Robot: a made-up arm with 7 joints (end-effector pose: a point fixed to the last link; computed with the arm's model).
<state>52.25 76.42 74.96 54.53 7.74 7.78 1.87</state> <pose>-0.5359 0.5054 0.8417 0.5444 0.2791 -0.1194 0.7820</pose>
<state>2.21 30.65 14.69 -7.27 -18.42 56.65 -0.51</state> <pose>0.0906 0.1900 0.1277 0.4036 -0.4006 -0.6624 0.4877</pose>
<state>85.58 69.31 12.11 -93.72 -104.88 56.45 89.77</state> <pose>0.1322 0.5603 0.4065 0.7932 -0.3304 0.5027 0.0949</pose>
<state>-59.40 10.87 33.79 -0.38 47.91 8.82 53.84</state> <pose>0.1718 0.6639 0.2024 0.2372 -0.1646 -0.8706 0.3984</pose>
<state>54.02 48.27 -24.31 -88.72 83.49 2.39 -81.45</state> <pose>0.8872 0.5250 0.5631 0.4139 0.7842 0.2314 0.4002</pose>
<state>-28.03 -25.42 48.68 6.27 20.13 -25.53 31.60</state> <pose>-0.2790 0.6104 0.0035 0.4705 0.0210 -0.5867 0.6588</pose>
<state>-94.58 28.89 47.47 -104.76 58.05 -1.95 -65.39</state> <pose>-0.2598 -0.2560 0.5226 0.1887 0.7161 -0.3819 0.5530</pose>
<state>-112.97 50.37 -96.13 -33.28 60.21 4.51 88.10</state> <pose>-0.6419 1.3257 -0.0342 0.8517 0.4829 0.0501 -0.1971</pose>
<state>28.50 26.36 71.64 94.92 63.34 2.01 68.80</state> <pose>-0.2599 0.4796 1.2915 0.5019 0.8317 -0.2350 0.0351</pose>
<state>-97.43 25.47 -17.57 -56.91 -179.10 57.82 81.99</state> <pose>-0.6996 0.5054 0.2354 0.9454 -0.0730 -0.3139 -0.0490</pose>
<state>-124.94 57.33 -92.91 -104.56 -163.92 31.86 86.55</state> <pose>-0.1986 0.7212 -0.3483 0.3571 -0.3444 -0.8603 0.1174</pose>
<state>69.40 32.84 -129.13 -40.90 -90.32 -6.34 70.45</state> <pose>0.6424 0.4097 0.3137 0.6702 -0.3687 -0.1277 0.6314</pose>
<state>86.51 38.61 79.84 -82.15 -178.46 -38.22 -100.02</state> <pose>0.3370 0.3738 0.3467 0.5847 0.7022 0.3989 -0.0774</pose>
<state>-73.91 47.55 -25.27 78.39 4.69 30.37 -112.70</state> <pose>-0.1899 0.2277 0.4259 0.8690 -0.0157 0.4946 0.0083</pose>
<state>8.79 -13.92 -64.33 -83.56 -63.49 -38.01 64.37</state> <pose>0.4072 0.1848 0.2759 0.9458 -0.0144 0.0011 0.3243</pose>
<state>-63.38 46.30 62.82 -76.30 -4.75 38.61 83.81</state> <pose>-0.0081 -0.0192 -0.0041 0.6659 -0.4250 -0.6088 -0.0732</pose>
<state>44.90 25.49 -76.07 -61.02 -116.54 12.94 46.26</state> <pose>0.2510 0.2639 0.4976 0.7437 -0.2721 0.1419 0.5939</pose>
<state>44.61 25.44 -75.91 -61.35 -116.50 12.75 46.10</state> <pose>0.2496 0.2646 0.4986 0.7447 -0.2717 0.1414 0.5930</pose>
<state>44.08 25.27 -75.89 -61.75 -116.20 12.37 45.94</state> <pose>0.2486 0.2649 0.4985 0.7465 -0.2724 0.1375 0.5913</pose>
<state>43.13 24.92 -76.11 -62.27 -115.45 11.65 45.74</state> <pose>0.2488 0.2645 0.4967 0.7493 -0.2753 0.1277 0.5886</pose>
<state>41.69 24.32 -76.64 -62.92 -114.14 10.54 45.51</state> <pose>0.2507 0.2633 0.4928 0.7534 -0.2808 0.1104 0.5843</pose>
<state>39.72 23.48 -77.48 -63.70 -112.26 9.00 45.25</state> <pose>0.2551 0.2616 0.4876 0.7581 -0.2893 0.0856 0.5781</pose>
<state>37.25 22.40 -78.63 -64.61 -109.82 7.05 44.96</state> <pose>0.2631 0.2597 0.4820 0.7630 -0.3007 0.0535 0.5696</pose>
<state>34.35 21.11 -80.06 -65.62 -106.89 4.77 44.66</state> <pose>0.2755 0.2579 0.4777 0.7674 -0.3148 0.0148 0.5584</pose>
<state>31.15 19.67 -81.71 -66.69 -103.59 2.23 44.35</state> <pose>0.2922 0.2564 0.4767 0.7703 -0.3311 -0.0284 0.5443</pose>
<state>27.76 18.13 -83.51 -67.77 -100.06 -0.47 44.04</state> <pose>0.3125 0.2550 0.4808 0.7711 -0.3490 -0.0743 0.5274</pose>
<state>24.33 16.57 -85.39 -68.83 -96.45 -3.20 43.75</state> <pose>0.3349 0.2538 0.4910 0.7697 -0.3673 -0.1207 0.5080</pose>
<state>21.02 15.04 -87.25 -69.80 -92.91 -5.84 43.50</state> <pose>0.3574 0.2523 0.5071 0.7663 -0.3851 -0.1653 0.4871</pose>
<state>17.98 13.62 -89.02 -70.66 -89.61 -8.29 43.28</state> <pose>0.3780 0.2503 0.5276 0.7612 -0.4014 -0.2059 0.4658</pose>
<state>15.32 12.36 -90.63 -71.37 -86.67 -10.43 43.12</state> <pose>0.3953 0.2480 0.5502 0.7555 -0.4155 -0.2415 0.4454</pose>
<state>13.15 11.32 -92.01 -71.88 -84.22 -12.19 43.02</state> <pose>0.4087 0.2453 0.5722 0.7495 -0.4271 -0.2703 0.4275</pose>
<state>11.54 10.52 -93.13 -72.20 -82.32 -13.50 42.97</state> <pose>0.4185 0.2427 0.5908 0.7442 -0.4359 -0.2924 0.4130</pose>
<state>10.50 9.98 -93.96 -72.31 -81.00 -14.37 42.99</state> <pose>0.4251 0.2405 0.6043 0.7401 -0.4422 -0.3073 0.4029</pose>
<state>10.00 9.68 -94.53 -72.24 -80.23 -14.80 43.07</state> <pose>0.4294 0.2390 0.6122 0.7373 -0.4461 -0.3159 0.3970</pose>
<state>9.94 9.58 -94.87 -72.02 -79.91 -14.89 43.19</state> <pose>0.4321 0.2382 0.6149 0.7356 -0.4482 -0.3193 0.3949</pose>
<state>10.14 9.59 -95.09 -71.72 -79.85 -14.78 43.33</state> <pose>0.4340 0.2377 0.6146 0.7347 -0.4493 -0.3198 0.3950</pose>
